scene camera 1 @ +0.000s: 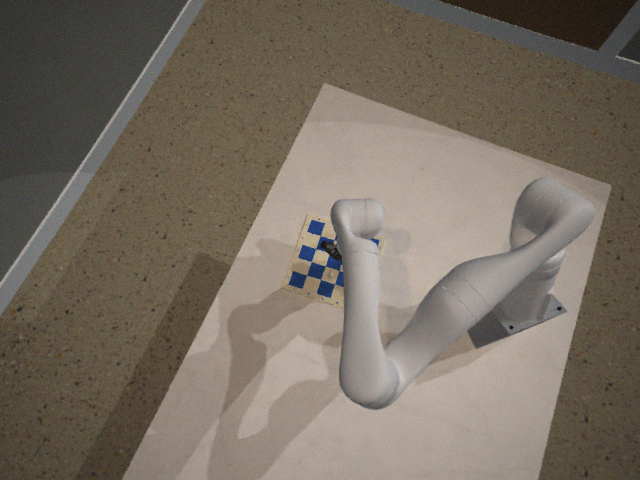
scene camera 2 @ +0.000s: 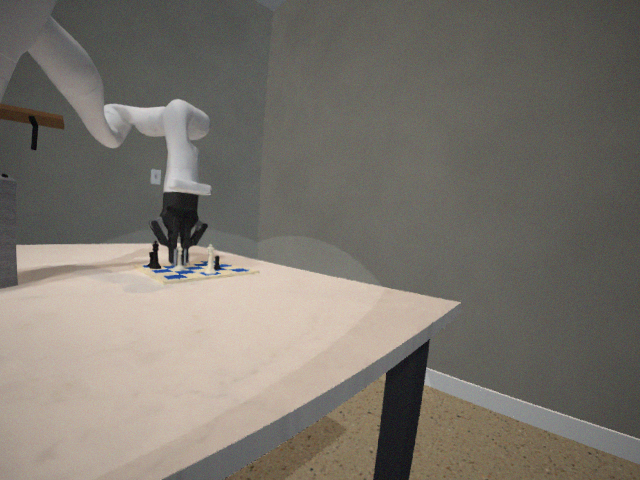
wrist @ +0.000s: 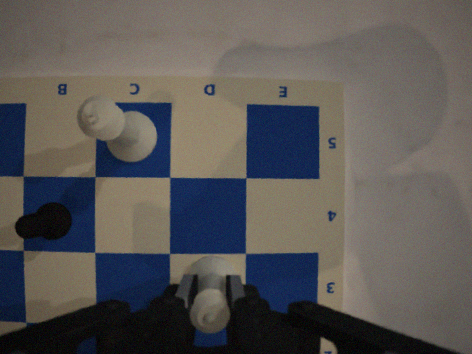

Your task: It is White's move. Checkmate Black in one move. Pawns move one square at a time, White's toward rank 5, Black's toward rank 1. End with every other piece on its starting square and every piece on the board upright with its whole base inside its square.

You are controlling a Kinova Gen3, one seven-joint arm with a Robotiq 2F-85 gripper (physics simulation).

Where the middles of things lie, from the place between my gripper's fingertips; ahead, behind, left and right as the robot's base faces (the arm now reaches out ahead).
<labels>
Right now my hand is 40 mm short of the chessboard (scene camera 1: 307,274) and 10 mm above it. From my hand the other things lie so: white king (wrist: 131,136) 80 mm to the right, 40 mm ahead, 20 mm above; then black pawn (wrist: 52,221) 80 mm ahead, 40 mm to the right, 10 mm above.
</labels>
